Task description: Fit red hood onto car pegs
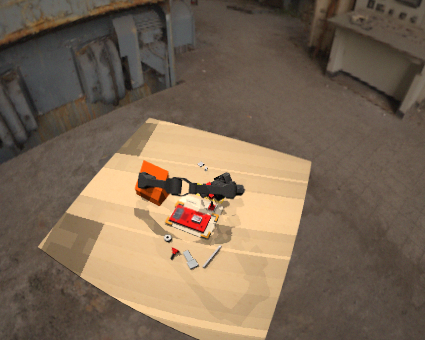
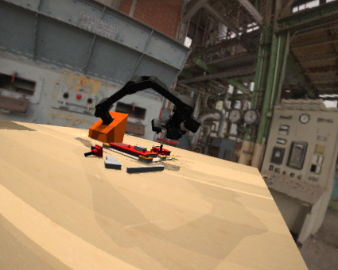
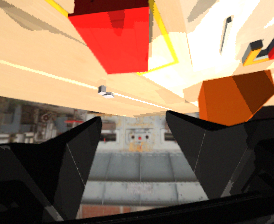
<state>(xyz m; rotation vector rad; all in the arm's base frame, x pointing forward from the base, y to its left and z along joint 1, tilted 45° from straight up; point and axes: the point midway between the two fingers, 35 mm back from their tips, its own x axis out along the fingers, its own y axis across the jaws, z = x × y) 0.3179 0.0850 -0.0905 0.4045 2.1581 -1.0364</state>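
My gripper tip is 9 cm above the red hood and 2 cm to the right of it. From my gripper tip the other things lie so: thin grey rod: 35 cm to the right, 19 cm ahead, 10 cm below.
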